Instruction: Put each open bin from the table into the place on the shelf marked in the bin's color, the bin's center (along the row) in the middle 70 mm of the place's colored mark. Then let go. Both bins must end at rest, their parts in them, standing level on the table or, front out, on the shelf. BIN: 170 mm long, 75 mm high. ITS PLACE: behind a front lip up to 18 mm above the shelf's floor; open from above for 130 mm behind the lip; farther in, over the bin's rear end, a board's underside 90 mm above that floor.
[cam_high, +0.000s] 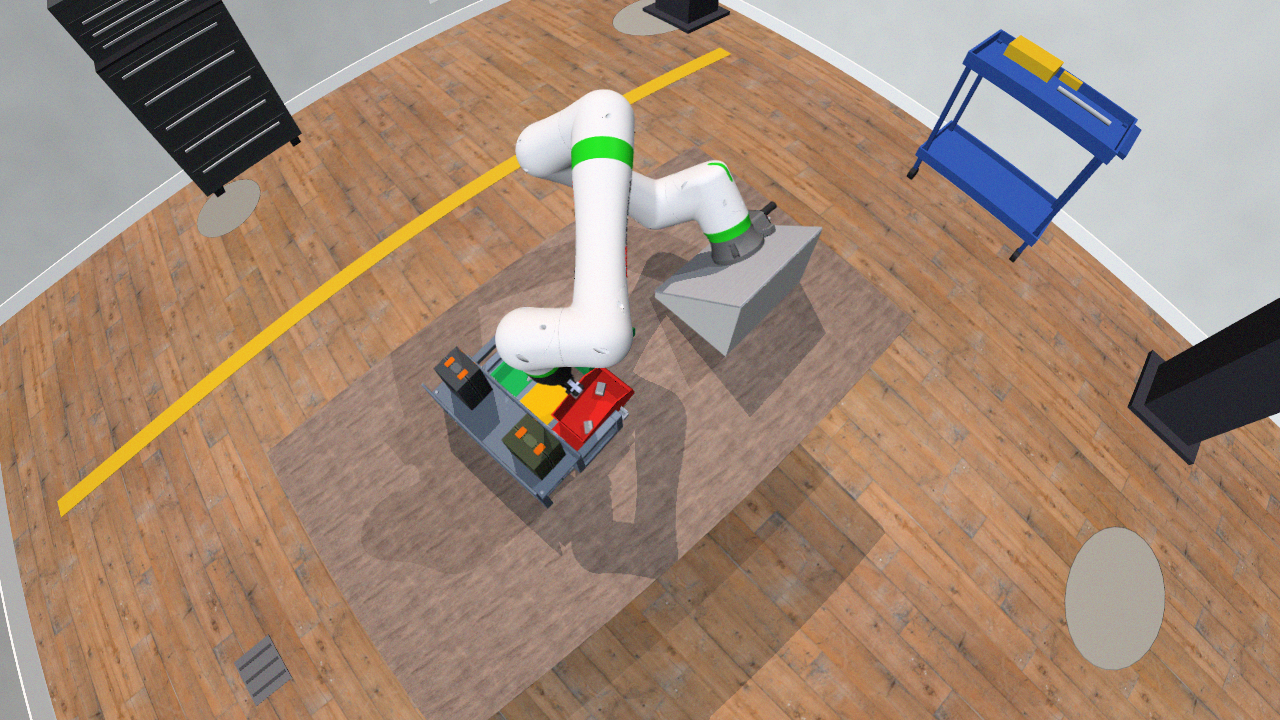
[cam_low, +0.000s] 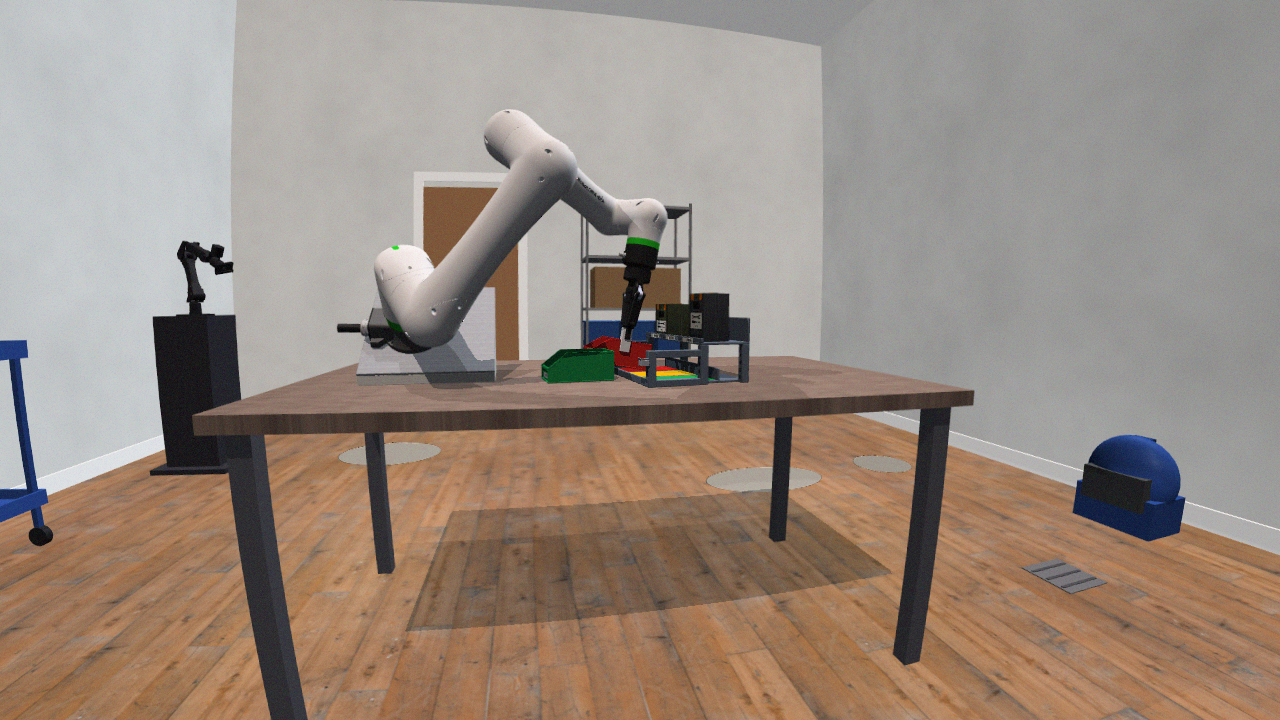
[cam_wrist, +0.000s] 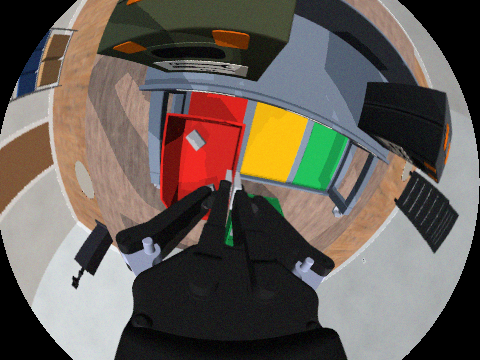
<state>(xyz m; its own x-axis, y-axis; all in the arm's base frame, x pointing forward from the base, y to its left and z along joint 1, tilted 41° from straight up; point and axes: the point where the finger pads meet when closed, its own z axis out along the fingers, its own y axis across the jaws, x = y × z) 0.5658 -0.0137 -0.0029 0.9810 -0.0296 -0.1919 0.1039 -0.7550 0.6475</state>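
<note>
The red bin is 20 mm behind my hand, 50 mm to the left of it and 40 mm below it. Also, from my hand: green bin: 140 mm behind, 80 mm to the right, 60 mm below.
</note>
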